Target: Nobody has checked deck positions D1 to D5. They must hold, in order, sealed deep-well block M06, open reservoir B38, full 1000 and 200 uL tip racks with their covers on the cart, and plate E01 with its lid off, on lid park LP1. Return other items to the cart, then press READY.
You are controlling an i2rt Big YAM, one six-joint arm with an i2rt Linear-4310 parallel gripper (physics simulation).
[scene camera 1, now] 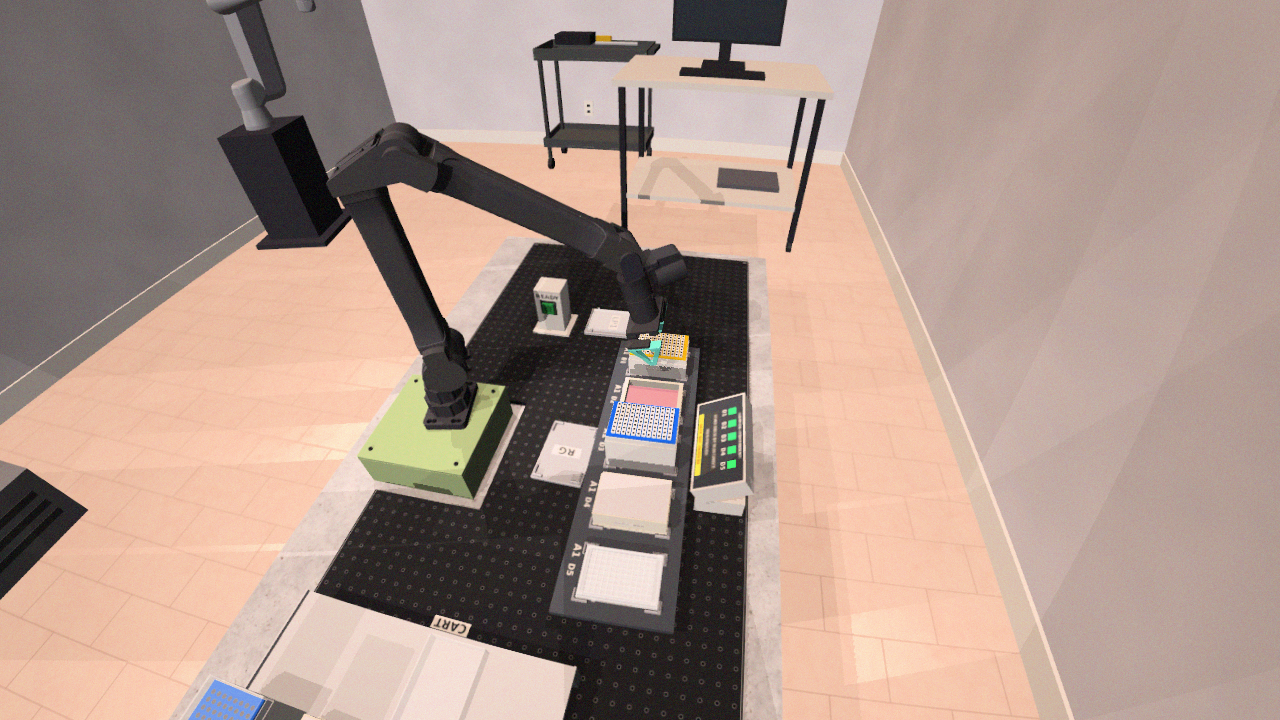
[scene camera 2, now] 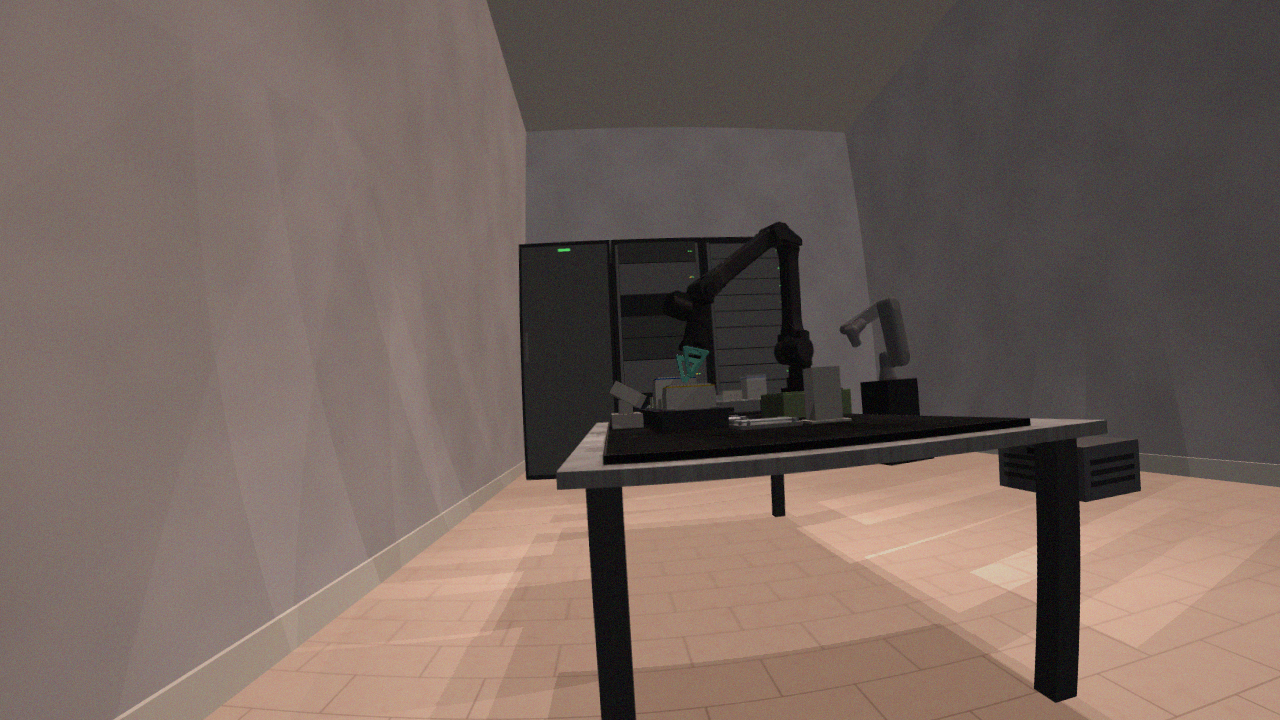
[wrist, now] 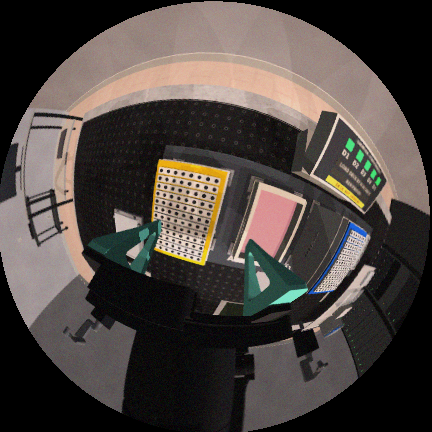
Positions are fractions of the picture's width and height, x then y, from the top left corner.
Labels:
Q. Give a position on a pink plate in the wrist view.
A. At 0.63, 0.50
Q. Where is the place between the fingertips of my gripper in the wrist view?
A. At 0.47, 0.54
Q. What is my gripper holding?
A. Nothing.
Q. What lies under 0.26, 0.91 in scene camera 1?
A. A cart tray.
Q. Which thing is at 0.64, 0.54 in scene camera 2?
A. A white device with green screen.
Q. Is my gripper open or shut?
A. Open.

